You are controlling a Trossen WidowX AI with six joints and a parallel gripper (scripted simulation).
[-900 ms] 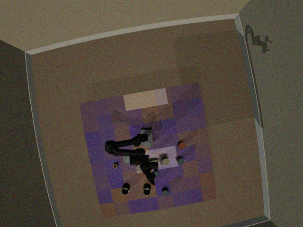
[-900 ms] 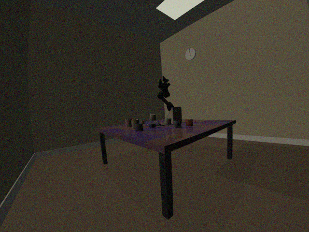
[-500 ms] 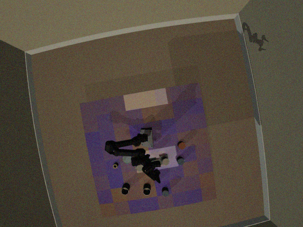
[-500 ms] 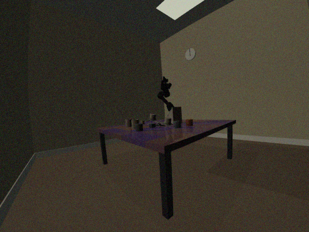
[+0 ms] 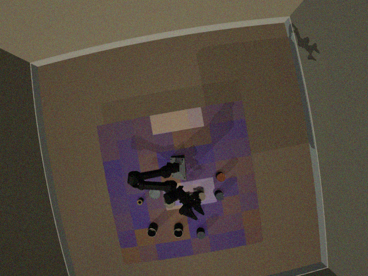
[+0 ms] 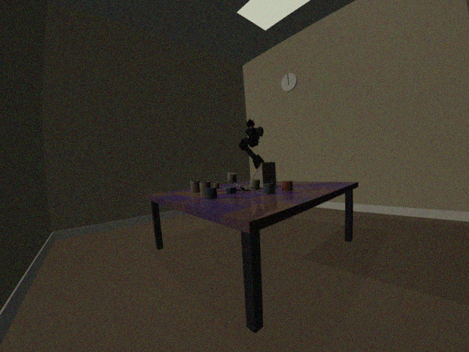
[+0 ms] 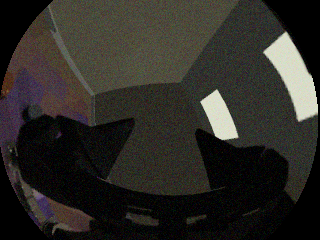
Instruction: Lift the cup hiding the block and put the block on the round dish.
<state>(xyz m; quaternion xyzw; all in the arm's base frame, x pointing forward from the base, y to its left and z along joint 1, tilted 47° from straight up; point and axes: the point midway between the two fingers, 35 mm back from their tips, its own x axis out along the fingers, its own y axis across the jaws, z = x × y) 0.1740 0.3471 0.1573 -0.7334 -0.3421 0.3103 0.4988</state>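
Now: the beige cup 3 cm ahead of my gripper tip, 6 cm to the left of it and 44 cm below it. Round my gripper tip: orange cup 11 cm behind, 20 cm to the left, 47 cm below; balance 6 cm ahead, 9 cm to the right, 47 cm below; grey block 4 cm ahead, 4 cm to the left, 46 cm below.
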